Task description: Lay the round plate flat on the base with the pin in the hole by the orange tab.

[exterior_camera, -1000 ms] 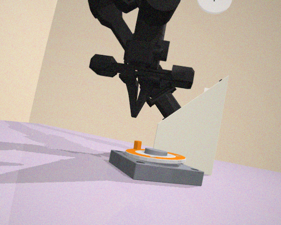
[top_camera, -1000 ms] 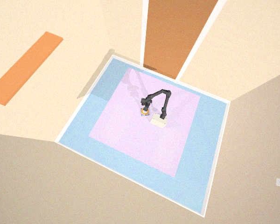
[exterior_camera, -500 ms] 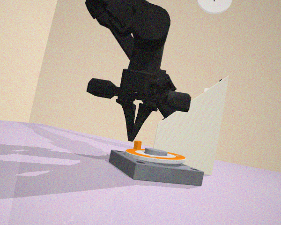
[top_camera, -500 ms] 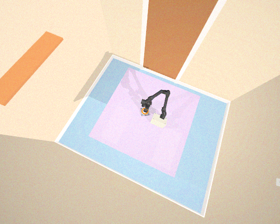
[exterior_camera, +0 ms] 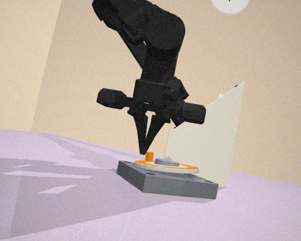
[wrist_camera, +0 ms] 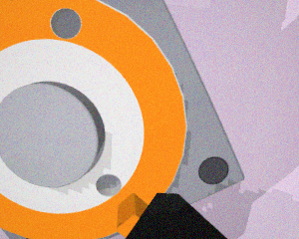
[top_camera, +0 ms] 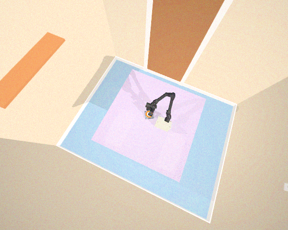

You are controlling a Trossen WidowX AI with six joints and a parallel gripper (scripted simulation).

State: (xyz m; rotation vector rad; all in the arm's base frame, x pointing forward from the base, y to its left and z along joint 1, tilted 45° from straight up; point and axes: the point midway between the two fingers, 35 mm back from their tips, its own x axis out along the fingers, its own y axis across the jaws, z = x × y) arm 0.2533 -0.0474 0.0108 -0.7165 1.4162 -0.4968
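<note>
My gripper tip is 3 cm to the right of the round plate and 1 cm above it. From my gripper tip the other things lie so: square grey base (5 cm to the left, 2 cm below, 2 cm ahead).
</note>
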